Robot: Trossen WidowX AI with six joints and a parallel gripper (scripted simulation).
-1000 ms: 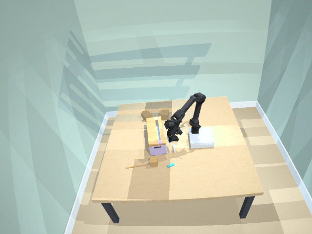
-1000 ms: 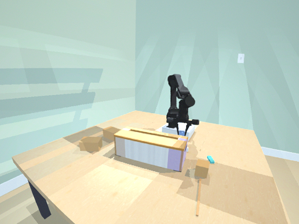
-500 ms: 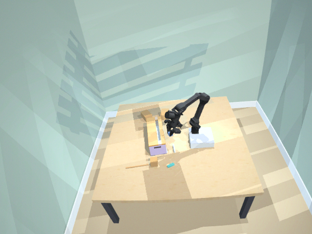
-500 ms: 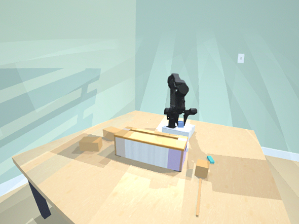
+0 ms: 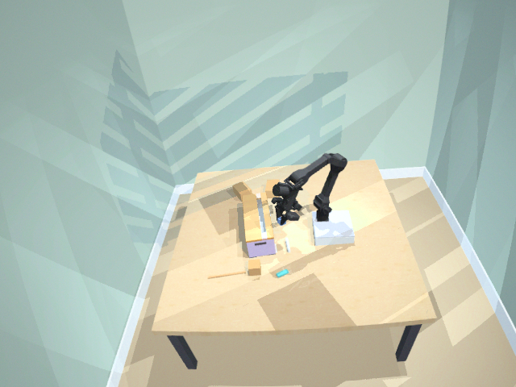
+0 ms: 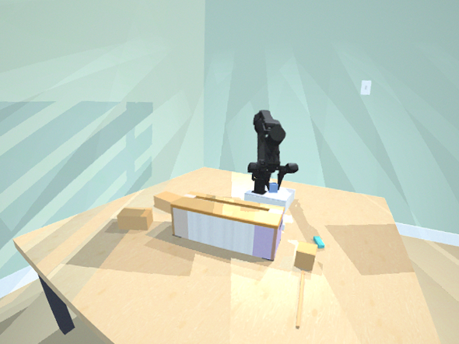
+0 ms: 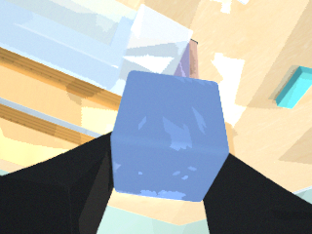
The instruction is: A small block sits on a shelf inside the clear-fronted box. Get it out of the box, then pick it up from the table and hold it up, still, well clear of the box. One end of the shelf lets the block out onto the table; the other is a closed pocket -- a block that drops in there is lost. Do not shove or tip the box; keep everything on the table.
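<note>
My gripper tip is 10 mm past the blue block, 10 mm to the left of it and 10 mm below it. Also, from my gripper tip: cyan piece: 10 mm behind, 190 mm to the left, 170 mm below; clear-fronted box: 100 mm ahead, 120 mm to the right, 110 mm below; tan cube: 130 mm ahead, 170 mm to the left, 140 mm below.
</note>
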